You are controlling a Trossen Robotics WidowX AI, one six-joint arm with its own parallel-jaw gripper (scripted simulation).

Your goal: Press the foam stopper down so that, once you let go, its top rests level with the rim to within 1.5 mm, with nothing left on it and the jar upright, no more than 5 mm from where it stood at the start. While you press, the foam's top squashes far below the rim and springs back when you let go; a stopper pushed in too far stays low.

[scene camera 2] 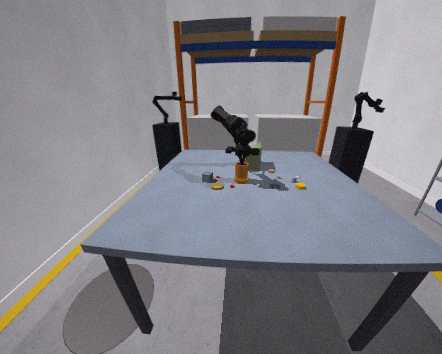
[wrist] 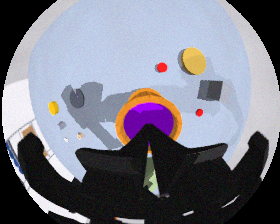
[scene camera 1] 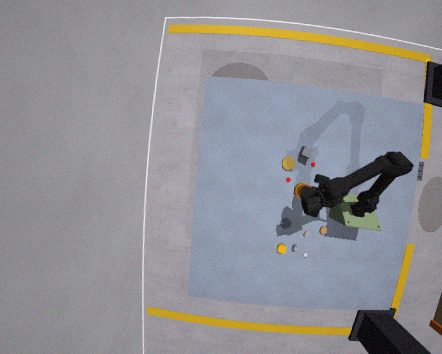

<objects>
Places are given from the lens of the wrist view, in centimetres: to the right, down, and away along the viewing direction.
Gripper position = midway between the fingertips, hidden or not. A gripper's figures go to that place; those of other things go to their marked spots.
my gripper (wrist: 148,127): 1, 2, 10
purple foam stopper (wrist: 147,113): 1, 0, 9
</objects>
